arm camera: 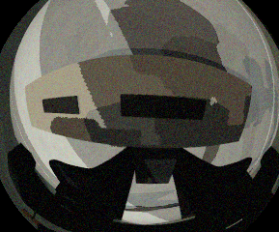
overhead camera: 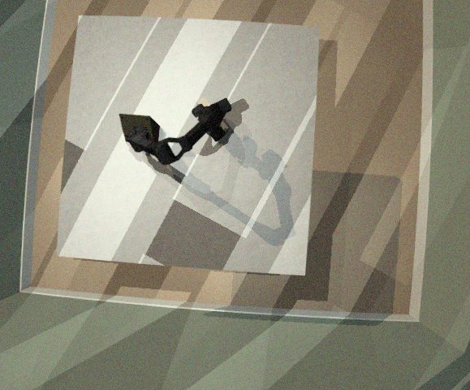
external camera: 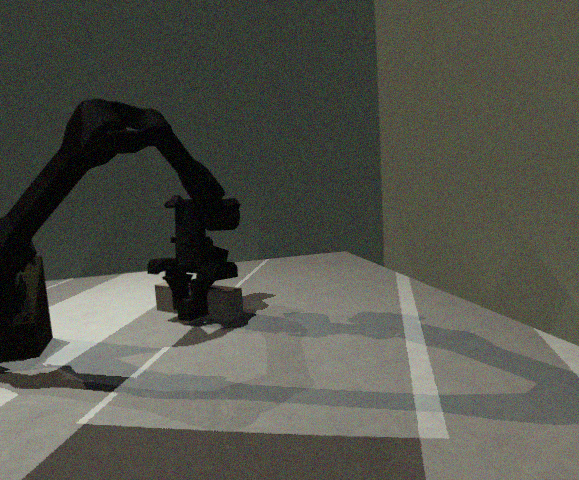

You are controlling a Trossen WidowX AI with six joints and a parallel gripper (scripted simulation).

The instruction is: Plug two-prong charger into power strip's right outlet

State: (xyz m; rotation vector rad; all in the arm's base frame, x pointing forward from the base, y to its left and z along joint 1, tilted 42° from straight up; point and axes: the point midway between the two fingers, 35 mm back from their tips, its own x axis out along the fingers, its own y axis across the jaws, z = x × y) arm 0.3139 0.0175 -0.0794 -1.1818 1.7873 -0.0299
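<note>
Right now the two-prong charger is 10 mm to the left of my gripper tip, 10 mm ahead of it and 10 mm above it.
</note>
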